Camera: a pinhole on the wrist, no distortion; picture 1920 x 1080 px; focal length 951.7 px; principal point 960.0 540.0 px. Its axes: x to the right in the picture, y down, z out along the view. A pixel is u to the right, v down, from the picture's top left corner.
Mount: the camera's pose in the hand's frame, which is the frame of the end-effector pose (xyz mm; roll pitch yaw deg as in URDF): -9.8 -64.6 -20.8 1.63 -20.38 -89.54
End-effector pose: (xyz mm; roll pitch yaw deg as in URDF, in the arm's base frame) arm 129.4 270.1 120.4 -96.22 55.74 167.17
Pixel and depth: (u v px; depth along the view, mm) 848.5 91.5 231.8
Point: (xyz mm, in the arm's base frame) 206.9 69.2 191.5
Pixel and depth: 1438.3 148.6 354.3
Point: 79.3 -107.3 296.4
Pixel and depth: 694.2 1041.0 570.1
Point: 156.3 -179.1 -293.5
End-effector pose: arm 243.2 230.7 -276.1 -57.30 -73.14 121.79
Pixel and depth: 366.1 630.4 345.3
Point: -87.7 134.7 -293.2
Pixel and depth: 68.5 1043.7 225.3
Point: -14.2 235.1 -213.0
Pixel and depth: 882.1 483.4 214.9
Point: 147.2 80.3 -283.4
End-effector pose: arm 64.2 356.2 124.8 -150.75 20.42 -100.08
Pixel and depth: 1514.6 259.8 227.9
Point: 296.6 448.0 10.6
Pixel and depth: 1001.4 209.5 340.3
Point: 215.9 560.3 -89.6
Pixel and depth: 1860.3 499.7 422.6
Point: 587.7 407.4 -148.2
